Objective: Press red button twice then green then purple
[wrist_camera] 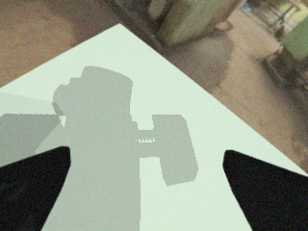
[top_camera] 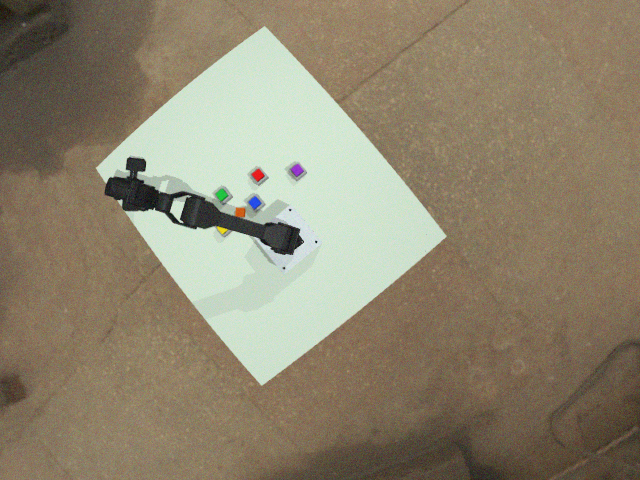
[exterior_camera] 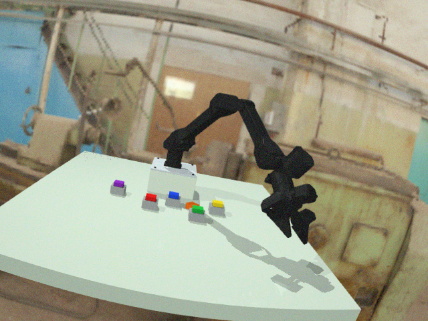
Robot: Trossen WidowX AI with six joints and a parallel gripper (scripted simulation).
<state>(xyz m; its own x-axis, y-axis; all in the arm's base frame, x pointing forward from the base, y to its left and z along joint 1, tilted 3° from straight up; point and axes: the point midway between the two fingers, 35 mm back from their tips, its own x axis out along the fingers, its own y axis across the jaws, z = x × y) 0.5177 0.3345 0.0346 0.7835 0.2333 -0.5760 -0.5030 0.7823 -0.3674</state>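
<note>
Now: gripper tip 38 cm to the left of the red button, 29 cm past it and 5 cm above it. Also, from my gripper tip: small orange block: 35 cm behind, 25 cm to the right, 7 cm below; green button: 26 cm behind, 24 cm to the right, 5 cm below; yellow button: 36 cm behind, 17 cm to the right, 5 cm below.
</note>
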